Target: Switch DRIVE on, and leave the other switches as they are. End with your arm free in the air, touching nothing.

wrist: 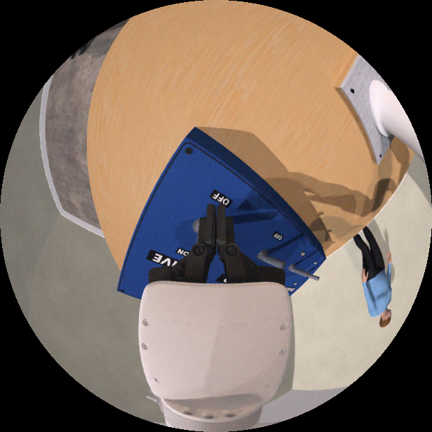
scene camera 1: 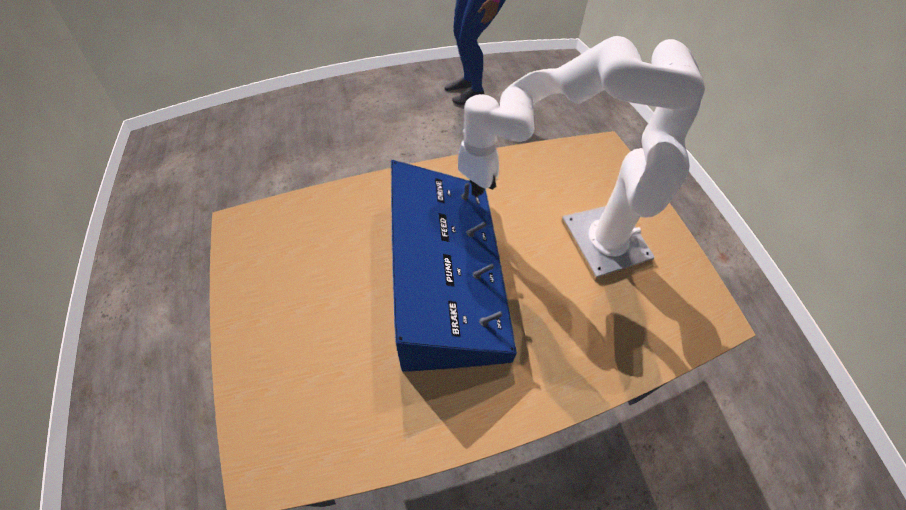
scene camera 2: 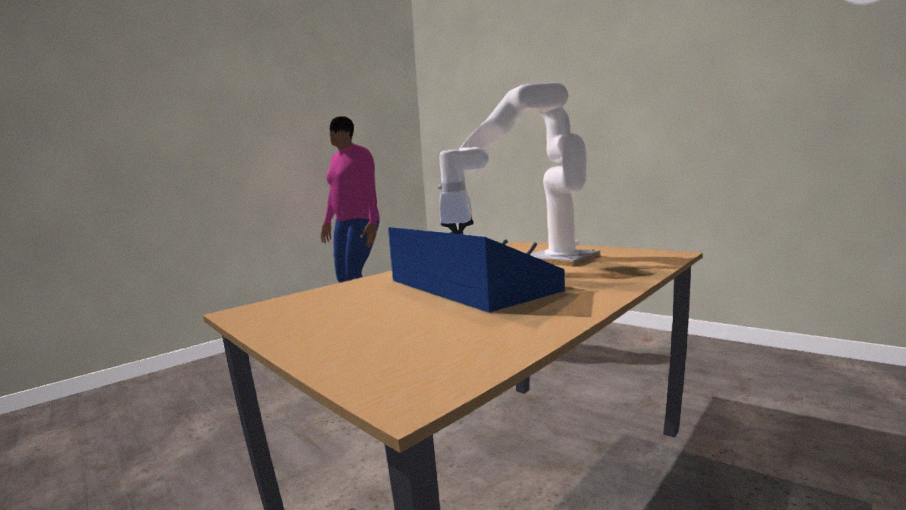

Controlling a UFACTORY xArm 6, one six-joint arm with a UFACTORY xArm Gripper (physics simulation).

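Note:
The blue switch panel has four levers. The DRIVE lever stands nearly upright beside my fingertips in scene camera 1; in the wrist view its base shows, and the rest is hidden behind the fingers. The FEED lever, PUMP lever and BRAKE lever lean toward their OFF marks. My gripper is shut and empty, low over the DRIVE switch on its OFF side. Whether it touches the lever is unclear. In scene camera 2 the panel hides the fingertips.
The panel stands on a wooden table. The arm's base plate is on the table beyond the panel's OFF side. A person stands on the floor behind the table; another person shows in the wrist view.

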